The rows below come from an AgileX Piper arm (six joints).
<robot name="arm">
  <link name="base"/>
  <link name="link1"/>
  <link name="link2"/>
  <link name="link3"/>
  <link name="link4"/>
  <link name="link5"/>
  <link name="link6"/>
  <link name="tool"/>
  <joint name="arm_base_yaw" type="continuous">
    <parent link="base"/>
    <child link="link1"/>
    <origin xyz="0 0 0.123" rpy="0 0 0"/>
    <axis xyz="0 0 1"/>
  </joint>
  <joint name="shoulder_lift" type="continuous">
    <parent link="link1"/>
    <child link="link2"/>
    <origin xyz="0 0 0" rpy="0 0 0"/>
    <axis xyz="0 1 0"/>
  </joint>
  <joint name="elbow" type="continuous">
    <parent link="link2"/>
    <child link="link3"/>
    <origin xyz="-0.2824 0 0.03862" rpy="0 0 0"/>
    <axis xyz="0 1 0"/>
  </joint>
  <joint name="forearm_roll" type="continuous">
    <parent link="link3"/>
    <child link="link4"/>
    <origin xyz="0.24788 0 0.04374" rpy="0 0 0"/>
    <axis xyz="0.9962 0 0.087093"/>
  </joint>
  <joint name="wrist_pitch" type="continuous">
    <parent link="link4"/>
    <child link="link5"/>
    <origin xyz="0 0 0" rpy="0 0 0"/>
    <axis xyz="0 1 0"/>
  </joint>
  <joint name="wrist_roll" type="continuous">
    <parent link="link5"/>
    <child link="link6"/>
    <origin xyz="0.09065 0 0.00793" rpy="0 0 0"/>
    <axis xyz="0.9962 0 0.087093"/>
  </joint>
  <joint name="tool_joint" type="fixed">
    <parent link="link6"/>
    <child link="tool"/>
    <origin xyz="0 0 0" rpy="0 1.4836 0"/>
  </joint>
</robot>
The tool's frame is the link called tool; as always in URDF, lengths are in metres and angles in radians. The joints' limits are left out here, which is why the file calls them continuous.
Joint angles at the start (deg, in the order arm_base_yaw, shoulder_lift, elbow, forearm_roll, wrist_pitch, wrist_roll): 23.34, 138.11, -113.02, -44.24, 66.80, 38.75
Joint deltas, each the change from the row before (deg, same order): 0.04, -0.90, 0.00, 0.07, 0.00, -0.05; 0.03, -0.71, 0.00, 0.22, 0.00, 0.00; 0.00, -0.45, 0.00, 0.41, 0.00, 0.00; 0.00, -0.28, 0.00, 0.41, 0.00, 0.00; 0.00, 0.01, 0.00, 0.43, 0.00, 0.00; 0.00, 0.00, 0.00, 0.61, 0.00, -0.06; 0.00, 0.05, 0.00, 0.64, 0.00, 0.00; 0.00, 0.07, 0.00, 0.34, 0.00, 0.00; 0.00, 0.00, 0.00, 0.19, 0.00, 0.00; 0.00, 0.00, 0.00, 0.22, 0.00, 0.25; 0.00, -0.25, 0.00, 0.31, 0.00, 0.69; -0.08, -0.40, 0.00, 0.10, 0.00, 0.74; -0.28, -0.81, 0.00, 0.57, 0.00, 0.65; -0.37, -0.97, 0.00, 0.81, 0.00, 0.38; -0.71, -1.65, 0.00, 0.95, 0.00, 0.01; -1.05, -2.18, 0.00, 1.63, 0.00, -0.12
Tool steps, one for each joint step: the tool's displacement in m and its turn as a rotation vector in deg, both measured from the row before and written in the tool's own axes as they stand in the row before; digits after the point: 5 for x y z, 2 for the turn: -0.00234, -0.00404, -0.00610, -0.28, -0.64, 0.52; -0.00170, -0.00300, -0.00481, -0.34, -0.41, 0.52; -0.00086, -0.00170, -0.00296, -0.40, -0.09, 0.45; -0.00040, -0.00087, -0.00185, -0.36, 0.03, 0.34; 0.00042, 0.00054, 0.00006, -0.31, 0.25, 0.16; 0.00056, 0.00070, 0.00000, -0.44, 0.35, 0.18; 0.00072, 0.00096, 0.00033, -0.45, 0.40, 0.22; 0.00050, 0.00071, 0.00047, -0.23, 0.25, 0.09; 0.00017, 0.00022, 0.00000, -0.14, 0.11, 0.07; 0.00020, 0.00025, 0.00000, -0.16, 0.13, 0.34; -0.00039, -0.00076, -0.00171, -0.29, -0.01, 0.96; -0.00113, -0.00219, -0.00234, -0.16, -0.20, 1.08; -0.00218, -0.00480, -0.00418, -0.53, -0.14, 1.57; -0.00262, -0.00575, -0.00491, -0.71, -0.07, 1.56; -0.00502, -0.01067, -0.00815, -0.89, -0.37, 1.89; -0.00646, -0.01424, -0.01057, -1.39, -0.27, 2.57
